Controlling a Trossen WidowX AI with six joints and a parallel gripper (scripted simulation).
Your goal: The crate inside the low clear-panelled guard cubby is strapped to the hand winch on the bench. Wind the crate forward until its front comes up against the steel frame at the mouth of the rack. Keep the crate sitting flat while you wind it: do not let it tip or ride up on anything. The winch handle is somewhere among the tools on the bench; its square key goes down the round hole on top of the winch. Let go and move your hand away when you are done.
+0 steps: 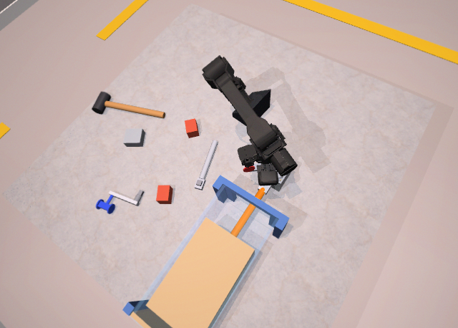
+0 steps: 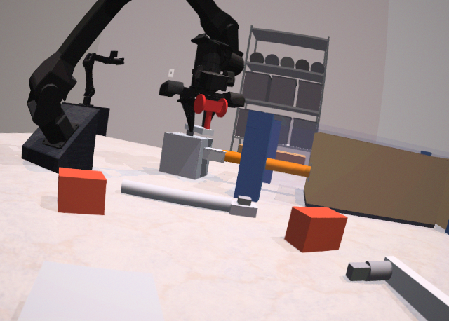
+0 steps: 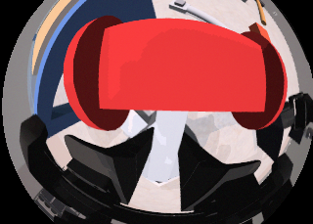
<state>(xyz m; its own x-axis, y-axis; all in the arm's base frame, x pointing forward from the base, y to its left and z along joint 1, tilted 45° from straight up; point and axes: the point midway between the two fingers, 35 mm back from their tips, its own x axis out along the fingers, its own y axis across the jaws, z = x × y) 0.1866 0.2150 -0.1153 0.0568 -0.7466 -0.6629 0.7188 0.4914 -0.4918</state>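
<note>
My gripper tip is now 40 mm short of the red knob, 40 mm to the left of it and 50 mm below it. Round my gripper tip: frame: 130 mm ahead, 50 mm to the left, 10 mm above; grey winch: 50 mm behind, 30 mm to the left, 70 mm below; crank handle: 10 mm ahead, 10 mm to the right, 20 mm above.
</note>
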